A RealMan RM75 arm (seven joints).
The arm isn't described. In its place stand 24 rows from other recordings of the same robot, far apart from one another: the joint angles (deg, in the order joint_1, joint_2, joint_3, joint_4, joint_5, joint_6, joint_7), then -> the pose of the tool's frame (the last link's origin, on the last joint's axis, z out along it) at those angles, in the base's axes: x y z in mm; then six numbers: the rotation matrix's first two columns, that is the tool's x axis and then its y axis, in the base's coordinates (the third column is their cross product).
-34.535, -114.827, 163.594, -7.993, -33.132, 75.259, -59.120 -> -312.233 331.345 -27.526 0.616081 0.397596 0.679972 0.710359 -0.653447 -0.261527
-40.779, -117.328, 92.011, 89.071, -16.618, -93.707, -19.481 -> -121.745 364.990 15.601 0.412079 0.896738 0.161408 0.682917 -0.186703 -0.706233
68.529, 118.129, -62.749, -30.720, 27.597, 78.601, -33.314 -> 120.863 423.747 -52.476 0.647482 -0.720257 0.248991 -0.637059 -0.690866 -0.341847
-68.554, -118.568, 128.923, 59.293, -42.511, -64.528, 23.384 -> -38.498 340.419 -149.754 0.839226 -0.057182 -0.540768 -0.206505 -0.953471 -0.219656
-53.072, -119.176, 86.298, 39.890, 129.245, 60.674, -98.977 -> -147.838 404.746 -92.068 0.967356 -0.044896 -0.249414 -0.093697 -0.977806 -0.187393
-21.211, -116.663, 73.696, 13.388, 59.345, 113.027, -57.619 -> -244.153 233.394 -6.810 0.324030 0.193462 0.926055 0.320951 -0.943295 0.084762
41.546, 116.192, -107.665, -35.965, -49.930, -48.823, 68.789 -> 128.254 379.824 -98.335 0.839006 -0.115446 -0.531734 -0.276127 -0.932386 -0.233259
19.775, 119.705, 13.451, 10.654, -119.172, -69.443, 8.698 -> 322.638 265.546 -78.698 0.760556 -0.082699 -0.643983 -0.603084 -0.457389 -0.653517
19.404, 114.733, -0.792, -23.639, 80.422, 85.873, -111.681 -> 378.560 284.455 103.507 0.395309 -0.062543 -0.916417 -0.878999 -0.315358 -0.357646
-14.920, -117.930, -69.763, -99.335, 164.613, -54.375, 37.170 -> -139.767 325.476 -29.205 0.971115 0.101672 -0.215867 -0.071237 -0.739882 -0.668954
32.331, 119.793, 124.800, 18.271, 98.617, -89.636, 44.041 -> 219.805 319.452 -41.410 0.679340 0.081379 -0.729297 -0.215614 -0.927828 -0.304377
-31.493, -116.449, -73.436, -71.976, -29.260, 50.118, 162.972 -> -168.313 374.696 -68.138 0.490383 0.805717 0.332183 0.813888 -0.287097 -0.505135
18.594, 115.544, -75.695, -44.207, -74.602, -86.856, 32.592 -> 226.617 295.682 -6.985 0.743155 0.485794 -0.460136 0.228153 -0.830434 -0.508257
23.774, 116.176, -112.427, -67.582, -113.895, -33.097, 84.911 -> 167.645 340.338 -101.169 0.940419 0.316808 0.123467 0.337333 -0.823780 -0.455624
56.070, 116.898, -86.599, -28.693, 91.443, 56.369, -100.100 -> 101.831 417.636 -88.852 0.968213 0.009098 -0.249963 -0.049543 -0.972563 -0.227301
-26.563, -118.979, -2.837, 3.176, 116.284, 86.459, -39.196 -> -295.895 294.676 -30.473 0.536919 0.064217 0.841186 0.670276 -0.637959 -0.379127
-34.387, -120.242, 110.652, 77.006, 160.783, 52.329, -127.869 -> -118.244 366.701 -86.431 0.879524 -0.174336 -0.442769 -0.385329 -0.806888 -0.447720
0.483, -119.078, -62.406, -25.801, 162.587, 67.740, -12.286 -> -350.863 219.032 -34.839 0.656291 0.033061 0.753783 0.743847 -0.195702 -0.639056
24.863, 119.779, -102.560, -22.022, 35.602, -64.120, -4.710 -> 294.310 369.579 33.500 0.726495 0.253245 -0.638805 -0.672161 0.068651 -0.737215
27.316, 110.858, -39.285, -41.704, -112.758, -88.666, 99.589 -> 297.227 340.686 73.486 0.645882 -0.559111 -0.519839 -0.713502 -0.684296 -0.150509
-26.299, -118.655, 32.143, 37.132, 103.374, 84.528, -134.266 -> -287.183 338.106 38.207 -0.163329 0.761826 0.626853 0.887046 -0.164711 0.431299
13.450, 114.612, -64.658, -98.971, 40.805, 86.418, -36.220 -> 238.851 315.233 116.962 0.701378 -0.692185 -0.170141 -0.625983 -0.483997 -0.611468
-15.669, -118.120, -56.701, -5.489, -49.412, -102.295, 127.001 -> -334.814 248.831 66.168 -0.009347 -0.401532 0.915797 0.936313 -0.325026 -0.132951
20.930, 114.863, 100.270, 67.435, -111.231, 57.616, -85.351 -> 223.881 368.788 8.402 0.981192 -0.134425 -0.138538 -0.187225 -0.837468 -0.513414
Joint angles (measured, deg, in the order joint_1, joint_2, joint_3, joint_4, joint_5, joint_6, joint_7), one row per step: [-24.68, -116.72, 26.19, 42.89, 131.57, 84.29, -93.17]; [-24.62, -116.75, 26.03, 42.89, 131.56, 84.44, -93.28]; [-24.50, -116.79, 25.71, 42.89, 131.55, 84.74, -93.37]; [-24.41, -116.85, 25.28, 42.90, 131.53, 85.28, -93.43]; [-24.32, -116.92, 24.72, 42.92, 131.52, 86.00, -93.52]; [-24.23, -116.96, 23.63, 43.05, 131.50, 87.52, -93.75]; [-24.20, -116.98, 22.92, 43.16, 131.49, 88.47, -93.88]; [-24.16, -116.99, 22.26, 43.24, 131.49, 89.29, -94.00]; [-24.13, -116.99, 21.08, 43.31, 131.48, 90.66, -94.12]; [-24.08, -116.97, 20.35, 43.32, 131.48, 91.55, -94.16]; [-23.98, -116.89, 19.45, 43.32, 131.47, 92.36, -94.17]
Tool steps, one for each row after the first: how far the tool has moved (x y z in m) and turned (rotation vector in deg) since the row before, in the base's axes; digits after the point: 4 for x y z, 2 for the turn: [-0.0001, -0.0006, 0.0000, 0.02, -0.24, 0.16]; [-0.0003, -0.0012, 0.0001, 0.04, -0.39, 0.22]; [0.0002, -0.0014, 0.0001, -0.02, -0.58, 0.10]; [0.0005, -0.0017, 0.0002, -0.04, -0.75, 0.11]; [0.0013, -0.0027, 0.0014, -0.07, -1.40, 0.07]; [0.0009, -0.0015, 0.0011, 0.00, -0.84, 0.00]; [0.0006, -0.0014, 0.0010, 0.03, -0.75, 0.04]; [0.0011, -0.0022, 0.0018, 0.11, -1.27, 0.00]; [0.0006, -0.0017, 0.0011, 0.04, -0.80, -0.01]; [-0.0002, -0.0018, 0.0019, 0.26, -0.75, 0.12]
